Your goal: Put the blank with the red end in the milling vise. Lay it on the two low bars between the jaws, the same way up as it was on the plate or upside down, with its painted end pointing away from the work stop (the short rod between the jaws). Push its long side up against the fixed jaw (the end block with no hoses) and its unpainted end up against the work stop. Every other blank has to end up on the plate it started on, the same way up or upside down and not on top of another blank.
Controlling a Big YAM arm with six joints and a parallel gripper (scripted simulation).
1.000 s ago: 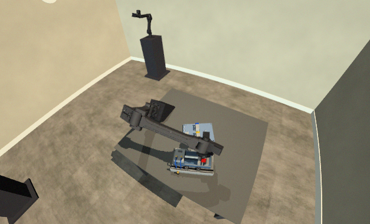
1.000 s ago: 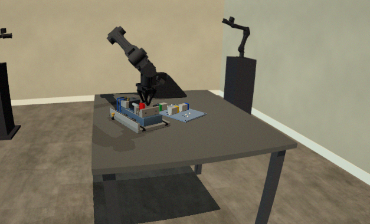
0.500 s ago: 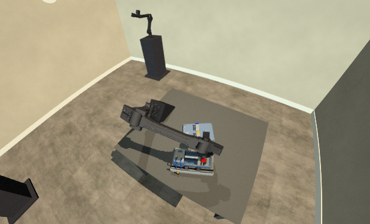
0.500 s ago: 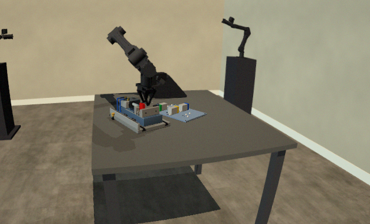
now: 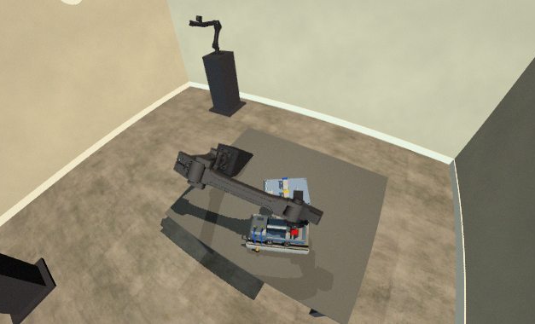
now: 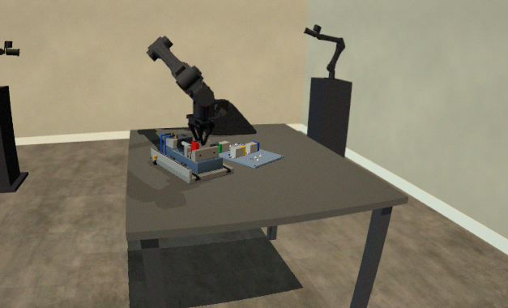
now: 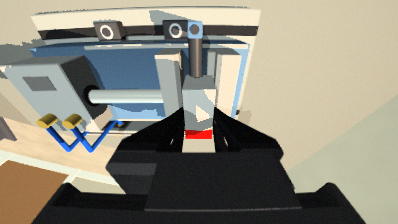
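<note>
The grey bar with red end is 2 cm below my hand. The rest, counted from my hand: fixed jaw 2 cm ahead, 1 cm to the left, 4 cm below; moving jaw 3 cm behind, 1 cm to the right, 4 cm below; work stop rod 2 cm behind, 4 cm to the left, 3 cm below.
</note>
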